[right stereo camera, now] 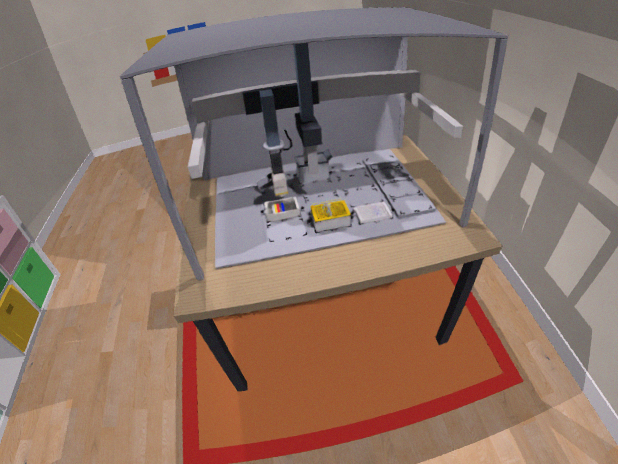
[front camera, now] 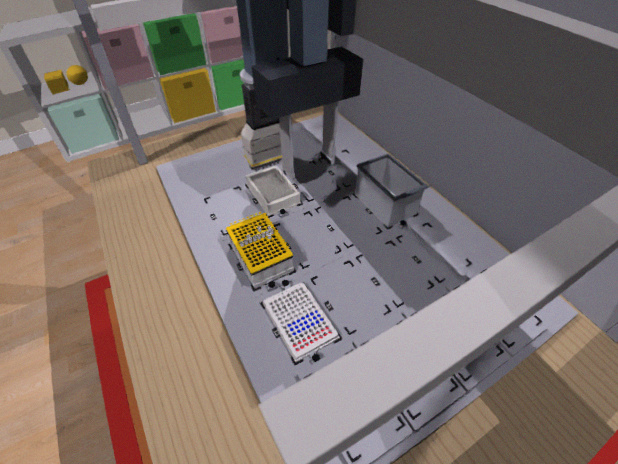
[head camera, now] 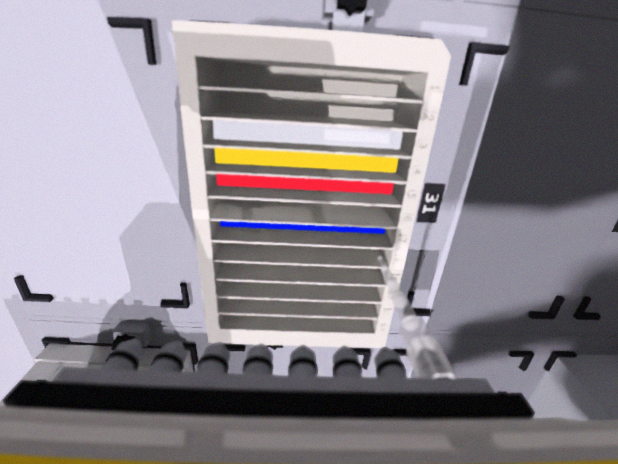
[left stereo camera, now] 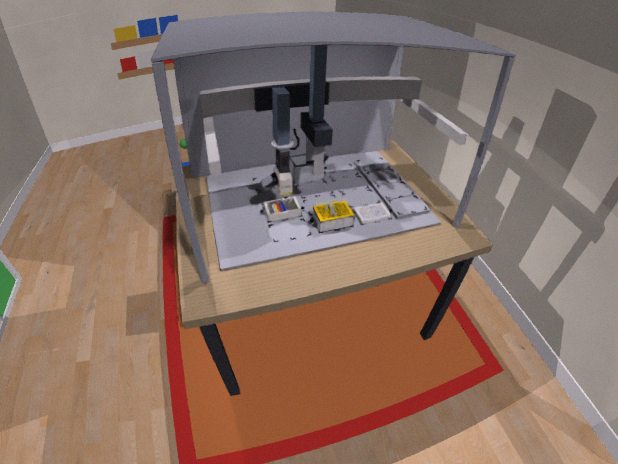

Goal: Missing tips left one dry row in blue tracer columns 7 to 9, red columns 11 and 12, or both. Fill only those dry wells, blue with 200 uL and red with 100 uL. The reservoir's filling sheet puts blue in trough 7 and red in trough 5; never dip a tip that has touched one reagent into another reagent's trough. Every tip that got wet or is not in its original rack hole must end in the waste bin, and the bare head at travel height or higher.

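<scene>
The pipetting head [front camera: 262, 145] [head camera: 270, 397] is behind the reservoir [front camera: 285, 202] [head camera: 252, 42] [left stereo camera: 285, 216] in the front view. In the head view, one clear tip [head camera: 411, 324] is on the rightmost channel; the other seven are bare. Its end shows over the right side of the troughs below blue; its height is unclear. Red [head camera: 305, 184] is in trough 5, blue [head camera: 302, 227] in trough 7. Clear tips [front camera: 257, 235] stand in the yellow rack [front camera: 272, 274]. The plate [front camera: 320, 343] holds blue and red wells, too small to check. The parked plate gripper [front camera: 310, 167] is open and empty.
The grey waste bin [front camera: 375, 197] stands at the right rear in the front view. The tip rack lies between the reservoir and the plate. A pale beam [front camera: 450, 330] crosses the front view's foreground. Yellow liquid [head camera: 305, 160] is in trough 4 and white liquid [head camera: 305, 134] in trough 3.
</scene>
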